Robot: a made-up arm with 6 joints.
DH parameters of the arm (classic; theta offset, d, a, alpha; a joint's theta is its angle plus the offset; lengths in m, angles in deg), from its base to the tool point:
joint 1: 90 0.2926 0.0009 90
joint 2: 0 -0.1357 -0.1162 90
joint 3: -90 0.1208 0.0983 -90
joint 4: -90 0.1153 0.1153 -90
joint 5: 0 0.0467 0.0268 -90
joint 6: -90 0.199 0.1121 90
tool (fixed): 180 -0.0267 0 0
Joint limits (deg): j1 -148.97..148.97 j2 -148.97..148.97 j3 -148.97..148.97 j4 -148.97..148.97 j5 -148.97..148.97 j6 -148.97..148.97
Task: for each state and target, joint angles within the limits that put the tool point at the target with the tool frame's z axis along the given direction. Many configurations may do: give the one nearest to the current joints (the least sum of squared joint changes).
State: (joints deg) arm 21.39 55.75 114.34 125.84 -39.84 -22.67
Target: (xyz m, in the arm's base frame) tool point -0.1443 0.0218 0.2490 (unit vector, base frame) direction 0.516 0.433 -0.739
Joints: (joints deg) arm -16.60 27.46 148.97 134.38 8.90 -68.96
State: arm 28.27 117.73 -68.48 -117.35 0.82 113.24
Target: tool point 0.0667 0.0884 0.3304 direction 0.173 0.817 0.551
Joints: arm -5.64 121.31 -33.96 -98.63 -19.58 86.82
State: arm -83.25 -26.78 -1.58 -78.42 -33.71 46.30
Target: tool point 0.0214 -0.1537 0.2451 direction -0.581 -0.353 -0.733
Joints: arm -56.18 -19.07 7.98 -111.10 -52.86 59.66
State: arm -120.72 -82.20 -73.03 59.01 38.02 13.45
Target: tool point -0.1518 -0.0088 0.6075 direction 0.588 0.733 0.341
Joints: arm -79.95 -79.35 -95.07 30.03 47.52 30.56
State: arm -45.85 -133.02 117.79 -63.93 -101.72 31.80
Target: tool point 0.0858 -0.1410 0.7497 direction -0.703 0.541 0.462
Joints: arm -98.63 -148.97 135.98 -47.56 -132.05 35.40
